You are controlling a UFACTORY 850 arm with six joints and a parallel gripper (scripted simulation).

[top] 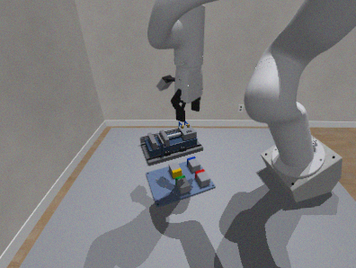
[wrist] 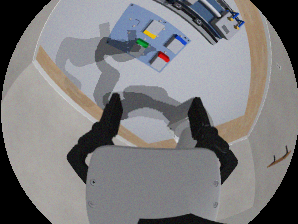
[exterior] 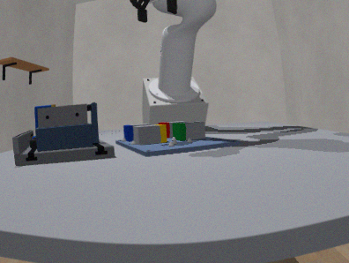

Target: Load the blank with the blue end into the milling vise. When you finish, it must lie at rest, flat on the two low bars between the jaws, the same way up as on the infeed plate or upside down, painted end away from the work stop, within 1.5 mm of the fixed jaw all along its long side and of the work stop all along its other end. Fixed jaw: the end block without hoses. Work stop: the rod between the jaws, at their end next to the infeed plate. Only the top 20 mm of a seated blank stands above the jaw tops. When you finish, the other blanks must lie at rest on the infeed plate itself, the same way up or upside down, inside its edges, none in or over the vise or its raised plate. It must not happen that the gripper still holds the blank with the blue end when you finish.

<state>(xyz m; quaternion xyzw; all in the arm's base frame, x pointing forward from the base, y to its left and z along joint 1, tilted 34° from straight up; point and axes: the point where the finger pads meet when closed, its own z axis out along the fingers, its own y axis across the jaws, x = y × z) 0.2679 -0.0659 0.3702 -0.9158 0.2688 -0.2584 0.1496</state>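
Right now the yellow-ended blank is 60 mm ahead of my hand, 20 mm to the right of it and 290 mm below it. The rest, counted from my hand: green-ended blank: 20 mm ahead, 60 mm to the left, 290 mm below; red-ended blank: 60 mm behind, 20 mm to the left, 290 mm below; plate: 40 mm ahead, 20 mm to the left, 320 mm below.
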